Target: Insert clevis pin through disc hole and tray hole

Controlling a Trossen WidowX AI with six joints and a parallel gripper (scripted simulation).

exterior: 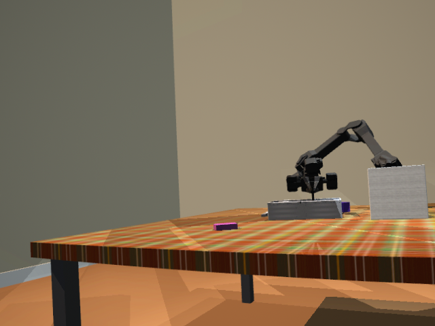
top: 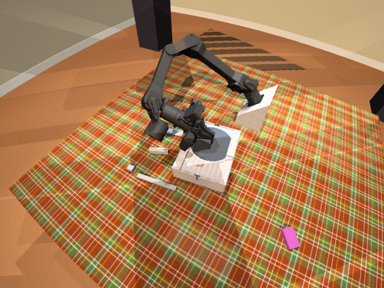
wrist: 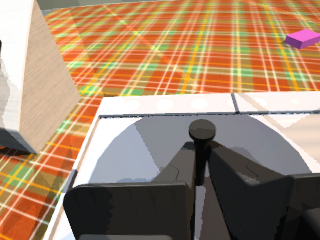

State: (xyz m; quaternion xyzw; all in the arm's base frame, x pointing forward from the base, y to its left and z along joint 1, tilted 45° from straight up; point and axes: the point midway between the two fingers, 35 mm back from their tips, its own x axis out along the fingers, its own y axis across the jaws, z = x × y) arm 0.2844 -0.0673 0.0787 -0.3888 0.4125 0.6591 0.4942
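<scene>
Now: the steel tray 30 mm ahead of my gripper tip and 40 mm below it. Also, from my gripper tip: dark clevis pin 10 mm below; then purple cube 70 mm behind, 200 mm to the right, 70 mm below; then grey aluminium disc 30 mm below.
</scene>
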